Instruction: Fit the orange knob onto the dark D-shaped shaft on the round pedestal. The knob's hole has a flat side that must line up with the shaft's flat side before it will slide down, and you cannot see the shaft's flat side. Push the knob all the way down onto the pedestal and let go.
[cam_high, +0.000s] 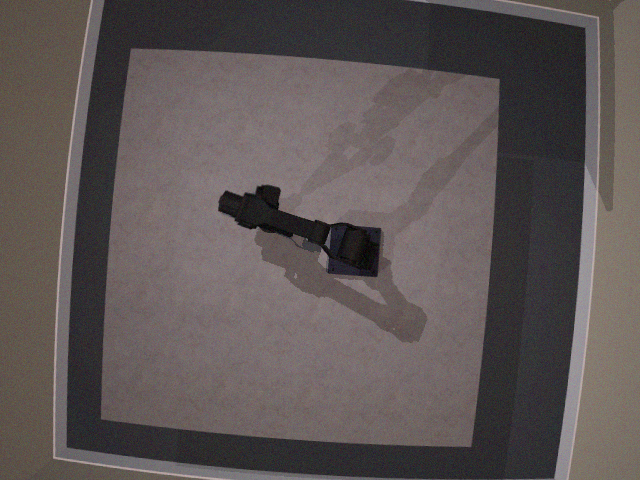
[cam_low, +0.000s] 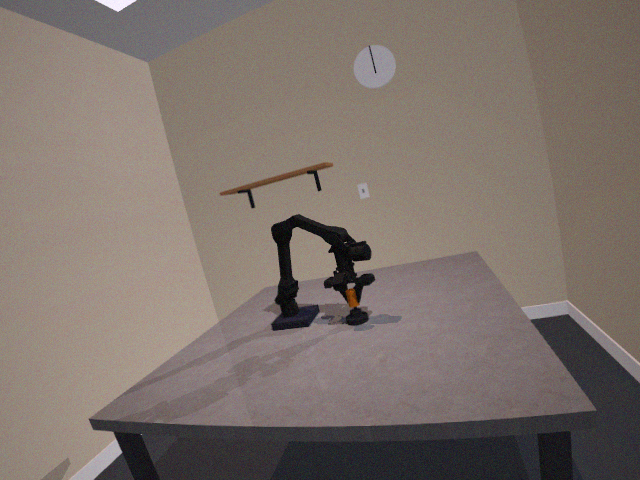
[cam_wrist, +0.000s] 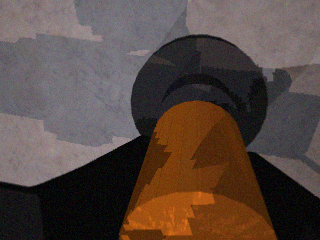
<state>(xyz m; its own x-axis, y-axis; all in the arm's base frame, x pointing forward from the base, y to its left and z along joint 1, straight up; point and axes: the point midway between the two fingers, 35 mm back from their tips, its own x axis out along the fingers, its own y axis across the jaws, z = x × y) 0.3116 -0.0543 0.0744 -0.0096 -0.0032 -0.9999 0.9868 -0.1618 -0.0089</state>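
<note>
My gripper tip is 20 mm below the orange knob. Also, from my gripper tip: round dark pedestal 40 mm below.
</note>
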